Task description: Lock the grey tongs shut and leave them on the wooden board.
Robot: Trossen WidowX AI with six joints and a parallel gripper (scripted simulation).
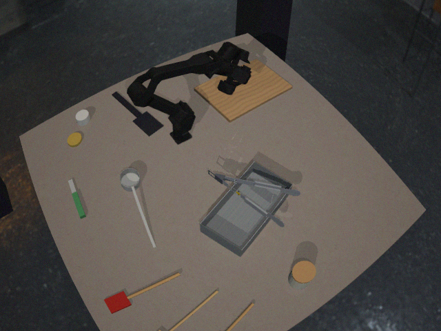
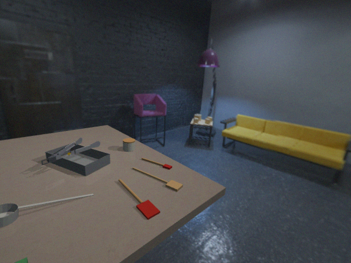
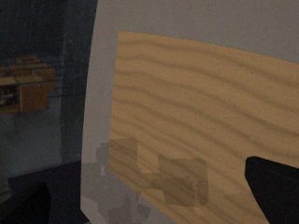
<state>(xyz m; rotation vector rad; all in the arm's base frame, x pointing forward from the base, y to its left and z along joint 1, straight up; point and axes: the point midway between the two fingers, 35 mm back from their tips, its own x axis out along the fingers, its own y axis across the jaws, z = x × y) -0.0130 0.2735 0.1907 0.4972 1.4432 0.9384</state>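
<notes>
Now: gripper tip 42 cm short of the grey roasting tin, 29 cm to the left of it and 14 cm above it. Round my gripper tip: white puck 61 cm to the right, 31 cm behind, 15 cm below; then wooden board 16 cm below, 7 cm behind, 6 cm to the left; then black spatula 39 cm to the right, 19 cm behind, 17 cm below.
</notes>
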